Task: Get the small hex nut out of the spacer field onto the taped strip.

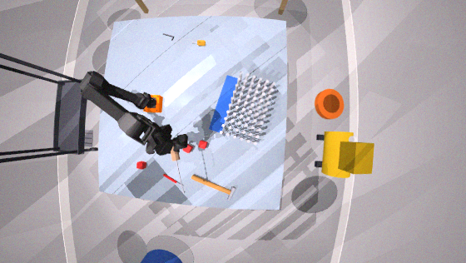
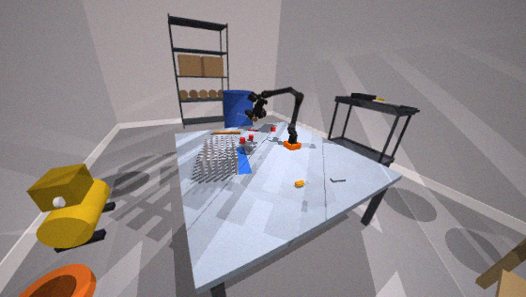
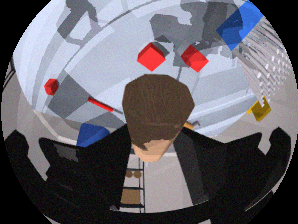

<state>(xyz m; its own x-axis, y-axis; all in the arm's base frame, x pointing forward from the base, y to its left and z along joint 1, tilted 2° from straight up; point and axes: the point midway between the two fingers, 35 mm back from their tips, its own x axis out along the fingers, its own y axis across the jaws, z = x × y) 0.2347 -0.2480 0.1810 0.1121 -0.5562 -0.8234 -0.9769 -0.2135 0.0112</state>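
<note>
The blue taped strip lies 280 mm to the left of my gripper tip, 210 mm ahead of it and 190 mm below it. Round my gripper tip: red-handled tool 230 mm to the right, 180 mm below, 80 mm behind; then dark angled hook 750 mm to the left, 180 mm below, 180 mm behind; then orange piece 680 mm to the left, 170 mm below, 40 mm ahead.
</note>
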